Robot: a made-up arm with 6 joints.
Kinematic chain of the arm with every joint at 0, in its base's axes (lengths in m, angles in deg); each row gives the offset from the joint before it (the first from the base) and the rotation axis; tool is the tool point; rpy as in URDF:
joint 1: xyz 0 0 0.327 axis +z
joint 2: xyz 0 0 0 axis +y
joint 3: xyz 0.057 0 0.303 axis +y
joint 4: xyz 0.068 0 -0.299 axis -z
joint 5: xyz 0 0 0 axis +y
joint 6: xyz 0.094 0 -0.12 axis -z
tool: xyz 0 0 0 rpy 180 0 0
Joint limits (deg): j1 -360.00..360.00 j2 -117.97..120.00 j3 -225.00..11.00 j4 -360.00..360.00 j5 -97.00..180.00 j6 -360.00..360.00
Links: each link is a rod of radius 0.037 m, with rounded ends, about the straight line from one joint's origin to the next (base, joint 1, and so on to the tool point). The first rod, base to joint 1, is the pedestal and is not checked.
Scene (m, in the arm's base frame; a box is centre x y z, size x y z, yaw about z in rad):
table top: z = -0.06
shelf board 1: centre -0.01 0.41 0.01 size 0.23 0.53 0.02 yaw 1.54
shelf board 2: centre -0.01 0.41 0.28 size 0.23 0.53 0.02 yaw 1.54
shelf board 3: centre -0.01 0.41 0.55 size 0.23 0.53 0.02 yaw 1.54
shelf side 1: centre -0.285 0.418 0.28 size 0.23 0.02 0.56 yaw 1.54
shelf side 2: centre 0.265 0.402 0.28 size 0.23 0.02 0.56 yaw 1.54
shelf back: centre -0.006 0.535 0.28 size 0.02 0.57 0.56 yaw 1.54
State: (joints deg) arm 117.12 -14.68 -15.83 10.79 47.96 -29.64
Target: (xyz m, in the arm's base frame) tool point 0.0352 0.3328 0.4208
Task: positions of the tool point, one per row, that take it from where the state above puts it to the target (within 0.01 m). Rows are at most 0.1 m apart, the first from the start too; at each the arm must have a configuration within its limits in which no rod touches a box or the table.
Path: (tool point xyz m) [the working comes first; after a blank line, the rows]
Joints at the target: 83.78 -24.08 -31.20 10.23 40.37 -29.64
Straight joint move there: touches shelf board 2.

1: -0.0757 0.2229 0.3150
2: -0.0347 0.2161 0.3567
3: 0.0021 0.1946 0.3925
4: 0.0299 0.1616 0.4208
5: 0.0337 0.2157 0.4335
6: 0.0358 0.2739 0.4340
7: 0.0352 0.3328 0.4208

